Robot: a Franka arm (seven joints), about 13 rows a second.
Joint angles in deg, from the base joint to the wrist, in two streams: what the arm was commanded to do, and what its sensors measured. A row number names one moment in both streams.
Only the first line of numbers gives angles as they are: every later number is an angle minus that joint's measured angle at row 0.
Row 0, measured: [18.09, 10.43, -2.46, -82.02, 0.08, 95.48, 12.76]
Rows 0 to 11, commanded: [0.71, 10.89, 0.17, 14.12, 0.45, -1.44, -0.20]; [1.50, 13.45, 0.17, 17.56, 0.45, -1.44, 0.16]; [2.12, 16.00, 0.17, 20.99, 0.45, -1.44, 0.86]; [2.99, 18.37, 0.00, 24.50, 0.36, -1.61, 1.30]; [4.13, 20.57, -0.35, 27.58, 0.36, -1.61, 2.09]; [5.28, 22.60, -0.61, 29.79, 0.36, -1.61, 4.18]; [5.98, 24.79, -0.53, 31.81, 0.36, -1.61, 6.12]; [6.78, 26.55, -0.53, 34.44, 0.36, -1.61, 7.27]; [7.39, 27.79, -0.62, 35.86, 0.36, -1.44, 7.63]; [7.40, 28.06, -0.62, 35.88, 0.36, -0.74, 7.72]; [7.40, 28.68, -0.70, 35.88, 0.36, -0.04, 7.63]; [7.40, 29.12, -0.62, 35.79, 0.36, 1.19, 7.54]
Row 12, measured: [7.08, 26.88, 0.38, 31.85, 0.03, 0.54, 6.61]
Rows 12 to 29, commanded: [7.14, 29.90, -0.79, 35.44, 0.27, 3.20, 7.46]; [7.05, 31.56, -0.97, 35.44, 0.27, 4.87, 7.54]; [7.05, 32.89, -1.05, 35.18, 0.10, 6.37, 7.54]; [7.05, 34.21, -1.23, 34.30, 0.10, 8.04, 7.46]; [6.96, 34.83, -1.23, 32.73, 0.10, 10.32, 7.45]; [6.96, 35.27, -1.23, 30.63, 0.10, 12.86, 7.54]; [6.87, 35.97, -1.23, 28.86, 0.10, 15.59, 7.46]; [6.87, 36.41, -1.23, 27.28, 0.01, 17.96, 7.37]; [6.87, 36.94, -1.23, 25.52, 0.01, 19.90, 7.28]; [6.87, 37.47, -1.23, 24.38, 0.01, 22.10, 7.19]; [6.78, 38.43, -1.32, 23.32, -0.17, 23.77, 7.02]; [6.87, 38.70, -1.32, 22.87, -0.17, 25.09, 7.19]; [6.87, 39.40, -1.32, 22.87, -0.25, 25.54, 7.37]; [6.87, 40.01, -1.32, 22.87, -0.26, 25.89, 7.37]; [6.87, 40.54, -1.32, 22.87, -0.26, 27.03, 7.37]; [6.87, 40.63, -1.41, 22.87, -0.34, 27.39, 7.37]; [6.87, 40.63, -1.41, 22.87, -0.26, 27.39, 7.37]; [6.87, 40.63, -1.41, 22.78, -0.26, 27.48, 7.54]
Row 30, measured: [6.65, 41.14, -1.03, 22.78, 0.03, 26.59, 6.62]
